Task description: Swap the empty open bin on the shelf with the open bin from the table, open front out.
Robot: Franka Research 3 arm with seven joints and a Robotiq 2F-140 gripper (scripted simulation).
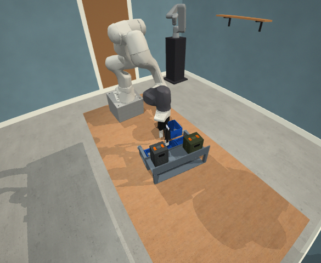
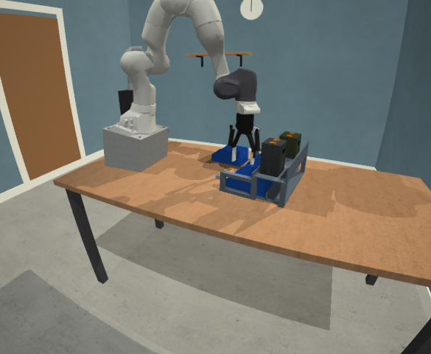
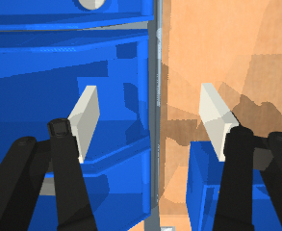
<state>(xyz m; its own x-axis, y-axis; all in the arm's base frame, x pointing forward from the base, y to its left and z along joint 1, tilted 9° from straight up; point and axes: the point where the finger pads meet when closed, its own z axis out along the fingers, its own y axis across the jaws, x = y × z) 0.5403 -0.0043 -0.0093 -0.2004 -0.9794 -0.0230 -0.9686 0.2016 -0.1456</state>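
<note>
Now: the shelf lip 8 cm below my hand and 1 cm behind it. Round my hand: black box (15 cm to the right, 15 cm ahead, 7 cm above); green box (20 cm ahead, 7 cm to the left, 6 cm above).
</note>
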